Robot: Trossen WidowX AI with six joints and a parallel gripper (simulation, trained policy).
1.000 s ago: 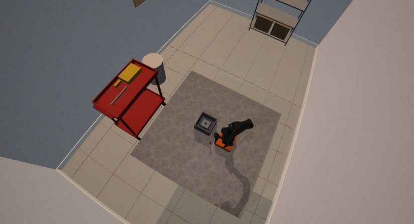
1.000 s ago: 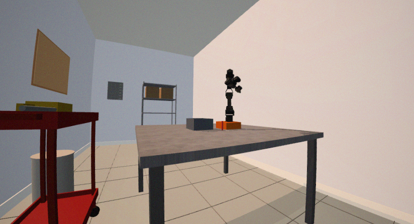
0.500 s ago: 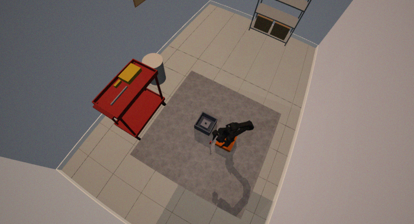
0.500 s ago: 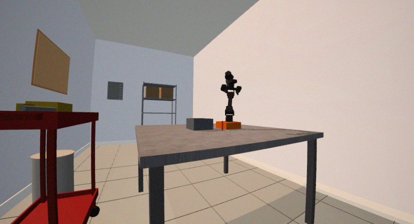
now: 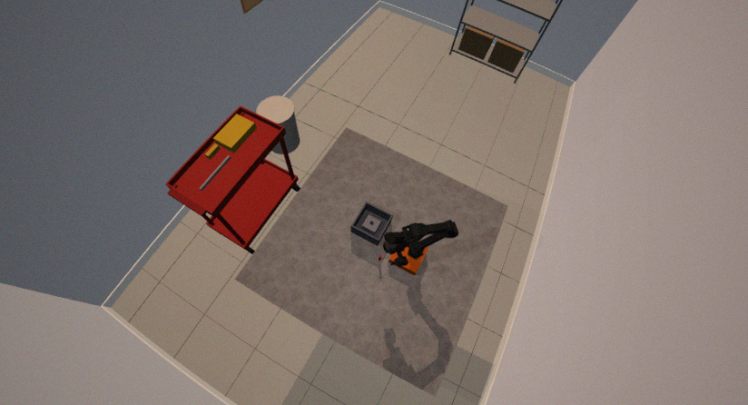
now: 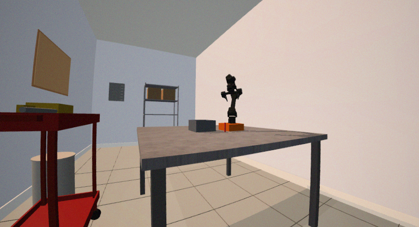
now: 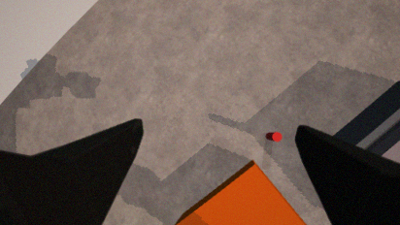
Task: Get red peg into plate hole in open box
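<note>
Right now my gripper tip is 230 mm above the red peg, 50 mm short of it and 40 mm to the left of it. The rest, counted from my gripper tip: dark box 250 mm below, 210 mm ahead, 190 mm to the right.
</note>
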